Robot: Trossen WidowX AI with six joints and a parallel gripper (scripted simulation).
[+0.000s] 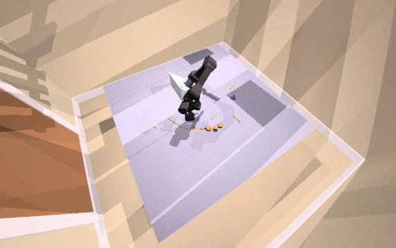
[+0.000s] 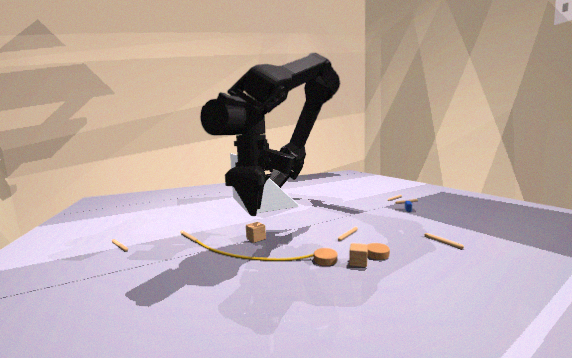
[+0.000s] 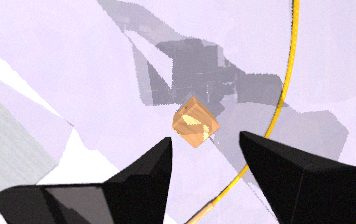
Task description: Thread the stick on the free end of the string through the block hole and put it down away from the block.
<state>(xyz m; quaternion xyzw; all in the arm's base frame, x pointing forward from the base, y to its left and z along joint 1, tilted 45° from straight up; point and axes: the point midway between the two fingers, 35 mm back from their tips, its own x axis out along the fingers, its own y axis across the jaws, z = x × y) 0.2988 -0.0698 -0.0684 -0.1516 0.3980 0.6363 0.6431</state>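
The thin wooden stick is 50 mm behind my gripper tip, 130 mm to the right of it and 60 mm below it. Round my gripper tip: round wooden button (130 mm ahead, 100 mm to the left, 50 mm below); then plain wooden cube (150 mm ahead, 140 mm to the left, 50 mm below); then disc (140 mm ahead, 190 mm to the left, 50 mm below).
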